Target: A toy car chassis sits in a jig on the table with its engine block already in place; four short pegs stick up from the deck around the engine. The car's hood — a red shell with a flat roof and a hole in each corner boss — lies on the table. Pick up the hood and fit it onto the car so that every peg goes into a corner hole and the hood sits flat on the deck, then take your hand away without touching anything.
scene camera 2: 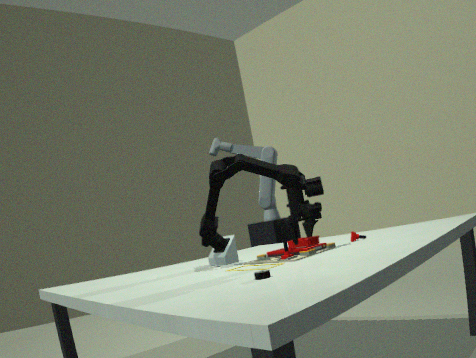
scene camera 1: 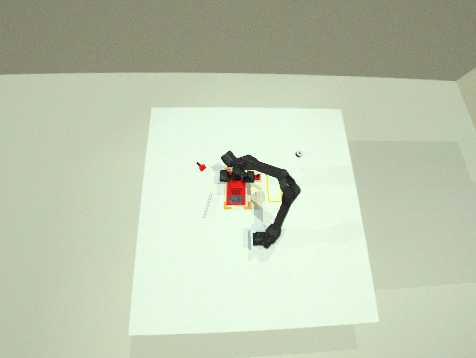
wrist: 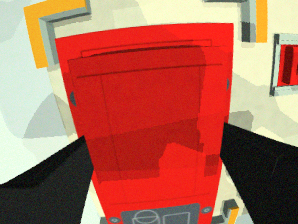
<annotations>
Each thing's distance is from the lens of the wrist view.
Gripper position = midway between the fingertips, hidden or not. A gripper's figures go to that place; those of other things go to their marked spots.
my gripper (wrist: 154, 134): 10 cm
red hood (wrist: 152, 118): 8 cm
</annotations>
